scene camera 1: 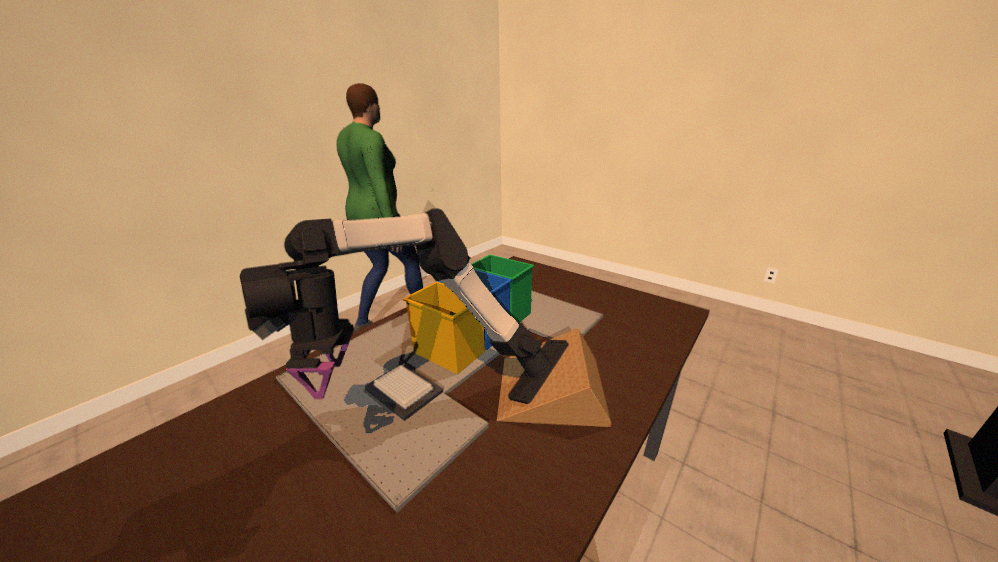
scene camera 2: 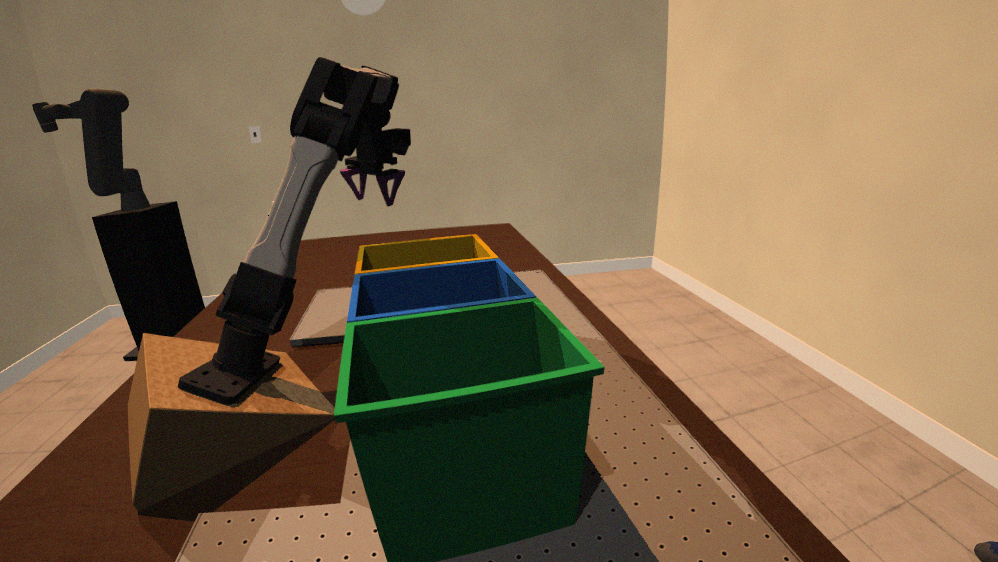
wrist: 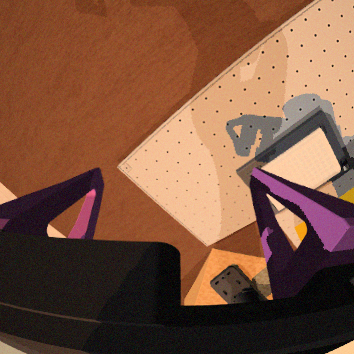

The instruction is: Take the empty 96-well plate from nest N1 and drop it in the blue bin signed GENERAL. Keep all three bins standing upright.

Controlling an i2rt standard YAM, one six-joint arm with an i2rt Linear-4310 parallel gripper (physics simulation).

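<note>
The pale 96-well plate (scene camera 1: 402,387) (wrist: 305,162) lies in its dark nest (scene camera 1: 406,413) (wrist: 320,116) on the perforated board, in front of the yellow bin. No nest label is readable. My gripper (scene camera 1: 331,379) (scene camera 2: 375,201) (wrist: 176,175) is open and empty, its purple fingers wide apart. It hangs above the board, off to one side of the plate; in the wrist view the plate is at the right, partly behind the right finger. The blue bin (scene camera 1: 497,282) (scene camera 2: 433,286) stands upright between the yellow bin (scene camera 1: 446,338) (scene camera 2: 426,252) and the green bin (scene camera 1: 520,293) (scene camera 2: 467,467), both upright.
The arm's base stands on a wooden wedge block (scene camera 1: 565,390) (scene camera 2: 223,446) beside the bins. The forearm crosses over the bins' side in the first scene view. A person in green (scene camera 1: 366,174) stands behind the table. A second dark arm (scene camera 2: 104,143) stands on a black pedestal (scene camera 2: 150,272) off the table.
</note>
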